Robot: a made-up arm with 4 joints.
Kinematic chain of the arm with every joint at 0, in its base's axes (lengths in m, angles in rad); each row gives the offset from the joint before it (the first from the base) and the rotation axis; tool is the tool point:
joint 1: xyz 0 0 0.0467 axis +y
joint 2: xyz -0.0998 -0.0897 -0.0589 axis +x
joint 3: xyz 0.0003 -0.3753 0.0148 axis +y
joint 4: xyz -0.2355 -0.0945 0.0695 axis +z
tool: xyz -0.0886 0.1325 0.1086
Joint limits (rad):
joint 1: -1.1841..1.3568
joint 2: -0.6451..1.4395
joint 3: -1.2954..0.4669
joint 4: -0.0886..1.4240
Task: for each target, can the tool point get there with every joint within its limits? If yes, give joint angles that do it. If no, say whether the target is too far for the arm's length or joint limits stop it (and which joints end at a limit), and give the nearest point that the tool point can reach.
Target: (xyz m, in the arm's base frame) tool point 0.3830 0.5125 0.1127
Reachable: no: joint limits stop it (at a limit: joint 1, joint 2, joint 3) | nearest point 0.2820 0.1368 -0.4642 | short by 0.696 m
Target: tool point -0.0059 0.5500 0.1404
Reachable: no: joint limits stop it (at a limit: joint 1, joint 2, joint 3) | nearest point -0.4874 0.1073 0.3064 | short by 0.675 m
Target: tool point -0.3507 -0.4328 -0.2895
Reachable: yes | joints -0.8261 -0.3309 -0.5863 0.1624
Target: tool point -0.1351 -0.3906 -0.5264
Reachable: yes | joints -0.7141 0.3905 -0.8571 0.4354
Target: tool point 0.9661 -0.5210 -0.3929
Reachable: no: too far | nearest point 0.4383 -0.3337 -0.5357 | short by 0.578 m
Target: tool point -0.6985 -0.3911 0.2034
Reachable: yes | joints 1.0086 1.2493 -0.1227 1.3072
